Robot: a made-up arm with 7 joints. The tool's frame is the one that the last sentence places.
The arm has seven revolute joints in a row. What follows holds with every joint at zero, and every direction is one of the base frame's.
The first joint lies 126 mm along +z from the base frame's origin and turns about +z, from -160 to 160 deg.
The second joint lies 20 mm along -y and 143 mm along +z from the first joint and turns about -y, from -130 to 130 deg.
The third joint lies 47 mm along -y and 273 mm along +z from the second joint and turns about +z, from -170 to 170 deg.
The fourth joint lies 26 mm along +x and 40 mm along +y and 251 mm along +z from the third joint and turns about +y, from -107 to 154 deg.
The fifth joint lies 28 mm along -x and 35 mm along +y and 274 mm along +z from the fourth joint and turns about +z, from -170 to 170 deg.
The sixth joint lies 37 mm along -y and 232 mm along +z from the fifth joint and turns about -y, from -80 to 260 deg.
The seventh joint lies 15 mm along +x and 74 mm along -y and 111 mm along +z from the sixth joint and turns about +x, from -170 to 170 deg.
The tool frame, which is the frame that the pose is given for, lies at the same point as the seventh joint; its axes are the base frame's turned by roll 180, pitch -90 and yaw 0 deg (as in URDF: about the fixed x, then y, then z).
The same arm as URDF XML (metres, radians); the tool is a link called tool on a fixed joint. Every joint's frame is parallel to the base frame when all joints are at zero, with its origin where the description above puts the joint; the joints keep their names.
<robot name="arm">
  <link name="base_link"/>
  <link name="link1"/>
  <link name="link2"/>
  <link name="link3"/>
  <link name="link4"/>
  <link name="link5"/>
  <link name="link6"/>
  <link name="link7"/>
  <link name="tool"/>
  <joint name="joint 1" type="revolute">
    <parent link="base_link"/>
    <child link="link1"/>
    <origin xyz="0 0 0.126" rpy="0 0 0"/>
    <axis xyz="0 0 1"/>
    <limit lower="-2.7925" upper="2.7925"/>
  </joint>
  <joint name="joint 2" type="revolute">
    <parent link="link1"/>
    <child link="link2"/>
    <origin xyz="0 -0.02 0.143" rpy="0 0 0"/>
    <axis xyz="0 -1 0"/>
    <limit lower="-2.2689" upper="2.2689"/>
  </joint>
  <joint name="joint 3" type="revolute">
    <parent link="link2"/>
    <child link="link3"/>
    <origin xyz="0 -0.047 0.273" rpy="0 0 0"/>
    <axis xyz="0 0 1"/>
    <limit lower="-2.9671" upper="2.9671"/>
  </joint>
  <joint name="joint 4" type="revolute">
    <parent link="link3"/>
    <child link="link4"/>
    <origin xyz="0.026 0.04 0.251" rpy="0 0 0"/>
    <axis xyz="0 1 0"/>
    <limit lower="-1.8675" upper="2.6878"/>
  </joint>
  <joint name="joint 5" type="revolute">
    <parent link="link4"/>
    <child link="link5"/>
    <origin xyz="-0.028 0.035 0.274" rpy="0 0 0"/>
    <axis xyz="0 0 1"/>
    <limit lower="-2.9671" upper="2.9671"/>
  </joint>
  <joint name="joint 6" type="revolute">
    <parent link="link5"/>
    <child link="link6"/>
    <origin xyz="0 -0.037 0.232" rpy="0 0 0"/>
    <axis xyz="0 -1 0"/>
    <limit lower="-1.3963" upper="4.5379"/>
  </joint>
  <joint name="joint 7" type="revolute">
    <parent link="link6"/>
    <child link="link7"/>
    <origin xyz="0.015 -0.074 0.111" rpy="0 0 0"/>
    <axis xyz="1 0 0"/>
    <limit lower="-2.9671" upper="2.9671"/>
  </joint>
  <joint name="tool_joint" type="fixed">
    <parent link="link7"/>
    <child link="tool"/>
    <origin xyz="0 0 0" rpy="3.1416 -1.5708 0"/>
  </joint>
</robot>

